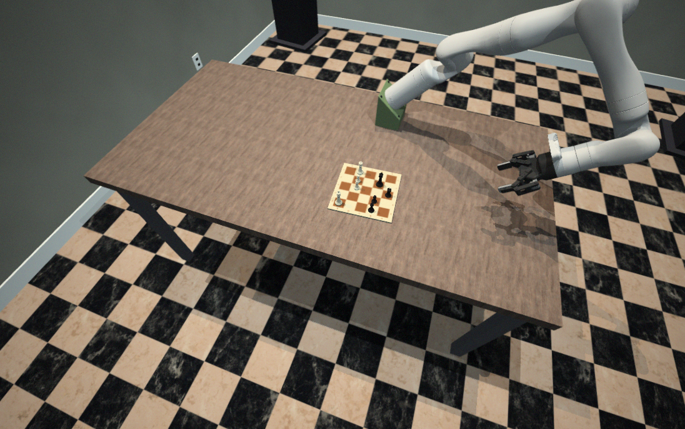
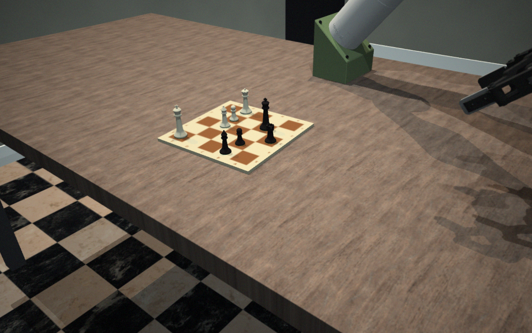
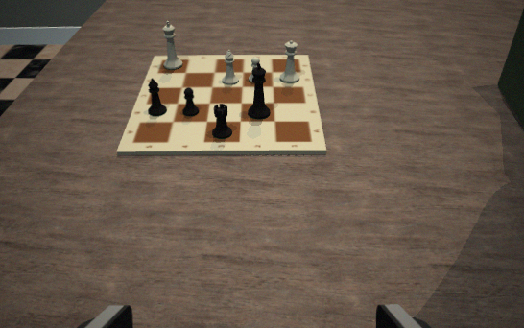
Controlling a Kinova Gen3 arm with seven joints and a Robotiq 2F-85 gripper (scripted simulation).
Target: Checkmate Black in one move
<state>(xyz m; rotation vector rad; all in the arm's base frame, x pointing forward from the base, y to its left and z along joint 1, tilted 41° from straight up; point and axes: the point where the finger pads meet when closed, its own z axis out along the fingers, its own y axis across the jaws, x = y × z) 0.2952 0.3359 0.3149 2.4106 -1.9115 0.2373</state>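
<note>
The white queen lies 44 cm to the right of my hand, 12 cm below it and 5 cm ahead of it. The rest, counted from my hand: black king (35 cm to the right, 12 cm below, 7 cm ahead); chessboard (38 cm to the right, 15 cm below, 12 cm ahead); black pawn (34 cm to the right, 15 cm ahead, 13 cm below).
</note>
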